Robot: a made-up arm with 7 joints. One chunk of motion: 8 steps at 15 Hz.
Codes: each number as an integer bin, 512 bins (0 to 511) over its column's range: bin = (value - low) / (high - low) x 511, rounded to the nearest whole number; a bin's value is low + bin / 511 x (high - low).
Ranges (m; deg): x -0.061..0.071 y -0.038..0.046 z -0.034..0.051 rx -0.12..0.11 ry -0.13..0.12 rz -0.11..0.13
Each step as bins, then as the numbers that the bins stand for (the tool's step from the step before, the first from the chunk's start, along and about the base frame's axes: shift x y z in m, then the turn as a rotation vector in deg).
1 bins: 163 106 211 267 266 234
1 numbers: -0.01889 -0.02058 0.00110 0.000 0.000 0.000
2 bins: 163 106 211 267 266 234
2 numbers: -0.01889 -0.02058 0.00110 0.000 0.000 0.000
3 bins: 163 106 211 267 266 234
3 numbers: -0.01889 -0.02058 0.00110 0.000 0.000 0.000
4 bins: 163 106 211 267 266 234
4 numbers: -0.01889 -0.02058 0.00110 0.000 0.000 0.000
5 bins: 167 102 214 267 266 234
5 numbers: -0.01786 -0.02123 0.00160 0.000 0.000 0.000
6 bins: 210 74 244 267 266 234
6 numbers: -0.00675 -0.02584 0.00659 0.000 0.000 0.000
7 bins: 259 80 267 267 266 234
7 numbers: 0.00590 -0.02485 0.01041 0.000 0.000 0.000
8 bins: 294 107 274 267 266 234
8 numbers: 0.01495 -0.02041 0.01158 0.000 0.000 0.000
